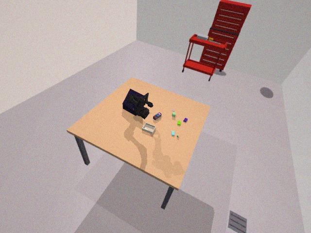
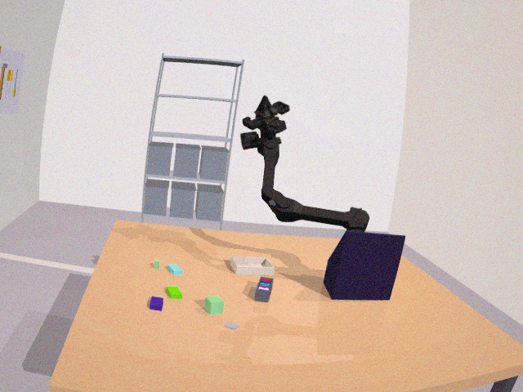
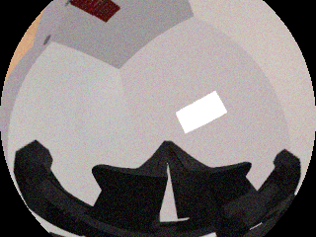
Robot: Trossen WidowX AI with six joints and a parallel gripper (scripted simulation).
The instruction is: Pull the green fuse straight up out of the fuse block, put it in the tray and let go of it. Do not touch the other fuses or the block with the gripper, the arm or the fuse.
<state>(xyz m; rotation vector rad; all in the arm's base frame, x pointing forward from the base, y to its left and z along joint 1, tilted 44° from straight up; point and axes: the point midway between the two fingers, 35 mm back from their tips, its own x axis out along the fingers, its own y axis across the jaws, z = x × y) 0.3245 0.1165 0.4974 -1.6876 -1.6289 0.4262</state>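
Right now the green fuse is 570 mm below my gripper tip, 340 mm to the left of it and 70 mm behind it. From my gripper tip the other things lie so: green cube 580 mm below, 510 mm to the left, 70 mm ahead; then white tray 600 mm below, 120 mm to the left, 30 mm behind; then small grey plate 600 mm below, 590 mm to the left, 20 mm ahead.
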